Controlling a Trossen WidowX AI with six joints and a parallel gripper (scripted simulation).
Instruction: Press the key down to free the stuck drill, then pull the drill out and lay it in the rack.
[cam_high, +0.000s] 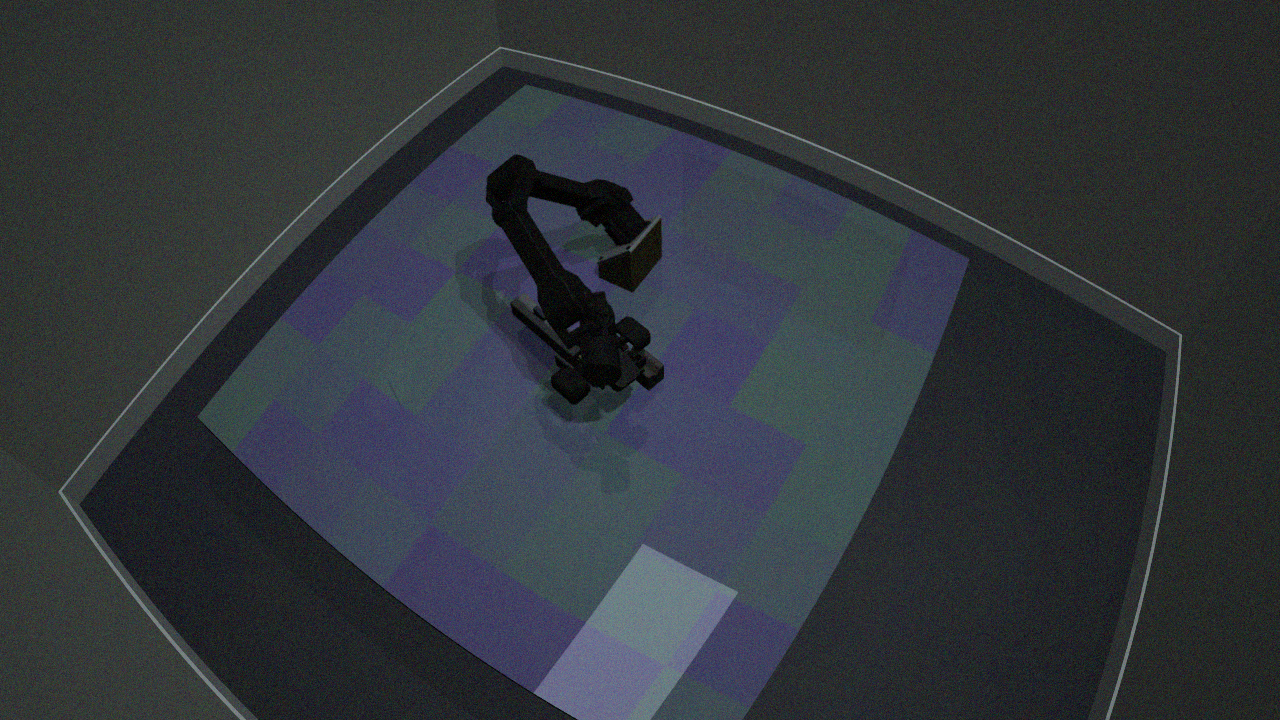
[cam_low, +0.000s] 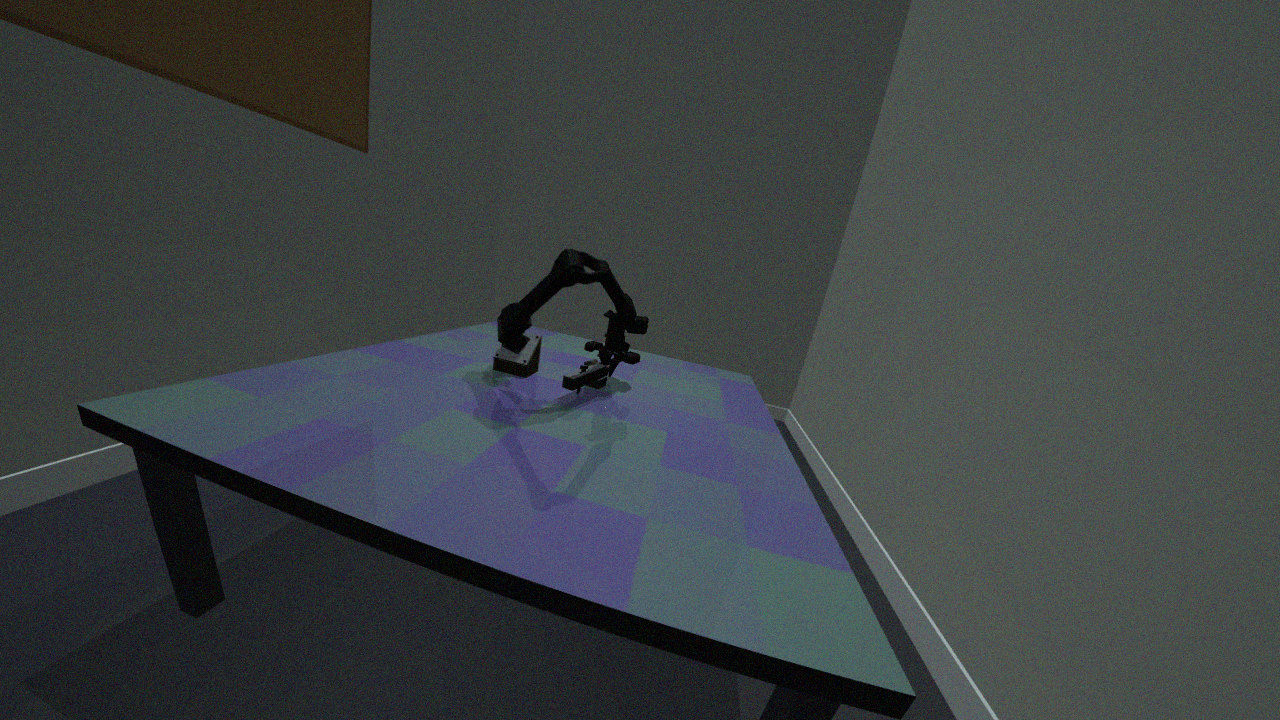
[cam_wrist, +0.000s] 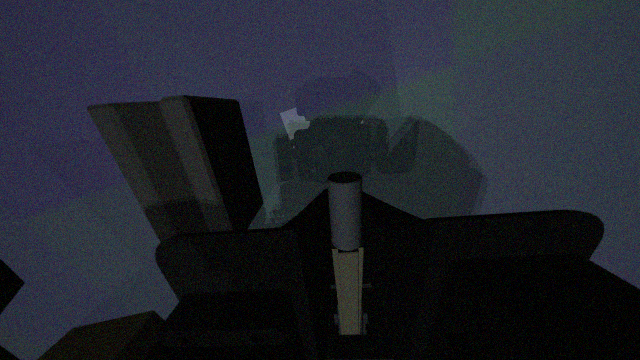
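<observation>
My gripper tip is now 40 mm to the left of the drill and 30 mm below it. Round my gripper tip: dark key (170 mm to the right, 40 mm above, 10 mm behind); then grey holder block (140 mm to the right, 30 mm above, 10 mm behind).
</observation>
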